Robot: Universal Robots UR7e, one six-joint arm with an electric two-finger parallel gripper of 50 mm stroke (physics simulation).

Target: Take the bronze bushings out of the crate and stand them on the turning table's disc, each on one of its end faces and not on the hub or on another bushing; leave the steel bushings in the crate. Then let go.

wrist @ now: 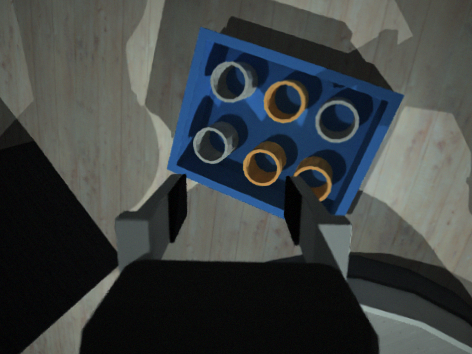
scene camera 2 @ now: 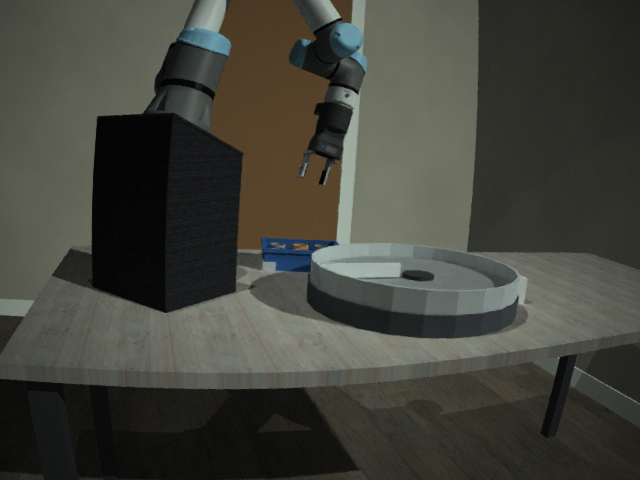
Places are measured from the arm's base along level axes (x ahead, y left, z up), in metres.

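Where they show: gripper, fingertip midpoint: (wrist: 235, 195) (scene camera 2: 311, 181); arm's base, link origin: (scene camera 2: 172, 135).
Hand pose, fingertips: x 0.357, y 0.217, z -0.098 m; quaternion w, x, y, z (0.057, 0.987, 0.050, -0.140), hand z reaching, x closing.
Things, the pixels of their top centre, and the offset from my fingertips. "spot": a spot on its surface instead.
- blue crate, top centre: (wrist: 269, 137) (scene camera 2: 301, 244) dx -0.014, dy -0.003, dz -0.153 m
- upper row, surface spot: (wrist: 269, 114) spot: dx -0.018, dy +0.017, dz -0.160 m
- grey disc, top centre: (scene camera 2: 418, 273) dx +0.118, dy -0.348, dz -0.142 m
- dark hub, top centre: (scene camera 2: 418, 273) dx +0.118, dy -0.348, dz -0.142 m
- white bar, surface spot: (scene camera 2: 369, 270) spot: dx +0.012, dy -0.348, dz -0.134 m
The blue crate (scene camera 2: 285, 262) (wrist: 186, 110) stands at the back of the table, left of the turning table. In the wrist view it holds three bronze bushings, one in the upper row (wrist: 269, 114), one in the lower row's middle (wrist: 248, 172) and one at the lower right (wrist: 327, 179), partly behind a finger. Three steel bushings (wrist: 215, 89) (wrist: 197, 149) (wrist: 320, 131) stand there too. The turning table (scene camera 2: 413, 303) has a grey disc (scene camera 2: 454, 271) with a dark hub (scene camera 2: 418, 275); no bushing shows on the disc. My gripper (scene camera 2: 312, 178) (wrist: 235, 195) is open and empty, high above the crate's near side.
A white bar (scene camera 2: 369, 270) reaches from the turning table's rim wall towards the hub. The tall black pedestal (scene camera 2: 201, 222) (wrist: 45, 235) under the arm stands left of the crate. A small white part (scene camera 2: 523, 290) sits at the turning table's right side.
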